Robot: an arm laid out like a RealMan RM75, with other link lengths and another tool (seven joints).
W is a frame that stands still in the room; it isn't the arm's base.
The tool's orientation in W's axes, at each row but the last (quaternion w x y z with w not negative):
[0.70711, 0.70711, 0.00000, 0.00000]
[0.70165, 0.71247, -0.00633, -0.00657]
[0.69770, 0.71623, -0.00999, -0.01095]
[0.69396, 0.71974, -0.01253, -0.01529]
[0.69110, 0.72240, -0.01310, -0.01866]
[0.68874, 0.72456, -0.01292, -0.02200]
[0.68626, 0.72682, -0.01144, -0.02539]
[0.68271, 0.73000, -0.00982, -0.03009]
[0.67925, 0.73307, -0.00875, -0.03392]
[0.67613, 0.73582, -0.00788, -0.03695]
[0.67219, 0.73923, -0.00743, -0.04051]
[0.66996, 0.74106, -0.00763, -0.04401]
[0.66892, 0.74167, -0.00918, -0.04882]
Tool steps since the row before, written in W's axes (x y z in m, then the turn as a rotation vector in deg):
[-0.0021, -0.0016, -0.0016, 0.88, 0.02, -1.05]
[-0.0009, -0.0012, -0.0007, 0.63, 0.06, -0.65]
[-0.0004, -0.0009, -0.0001, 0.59, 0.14, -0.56]
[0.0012, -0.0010, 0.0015, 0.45, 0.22, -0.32]
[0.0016, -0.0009, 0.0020, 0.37, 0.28, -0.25]
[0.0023, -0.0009, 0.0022, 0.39, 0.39, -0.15]
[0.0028, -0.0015, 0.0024, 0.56, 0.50, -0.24]
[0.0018, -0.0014, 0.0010, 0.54, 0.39, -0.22]
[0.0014, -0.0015, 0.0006, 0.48, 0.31, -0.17]
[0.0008, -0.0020, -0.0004, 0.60, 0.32, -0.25]
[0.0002, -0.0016, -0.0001, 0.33, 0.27, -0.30]
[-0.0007, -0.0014, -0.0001, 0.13, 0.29, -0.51]
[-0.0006, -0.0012, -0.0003, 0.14, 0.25, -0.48]
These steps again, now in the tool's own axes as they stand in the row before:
[-0.0021, -0.0016, 0.0016, 0.88, -1.05, -0.02]
[-0.0009, -0.0007, 0.0012, 0.63, -0.65, -0.06]
[-0.0004, -0.0001, 0.0009, 0.59, -0.56, -0.14]
[0.0012, 0.0015, 0.0009, 0.44, -0.33, -0.23]
[0.0016, 0.0020, 0.0007, 0.36, -0.26, -0.29]
[0.0023, 0.0023, 0.0007, 0.37, -0.17, -0.40]
[0.0028, 0.0025, 0.0012, 0.54, -0.26, -0.51]
[0.0018, 0.0011, 0.0012, 0.52, -0.23, -0.40]
[0.0015, 0.0008, 0.0014, 0.47, -0.18, -0.33]
[0.0009, -0.0002, 0.0020, 0.59, -0.25, -0.34]
[0.0003, 0.0001, 0.0016, 0.33, -0.31, -0.26]
[-0.0006, 0.0000, 0.0015, 0.14, -0.53, -0.25]
[-0.0005, -0.0002, 0.0013, 0.15, -0.50, -0.21]

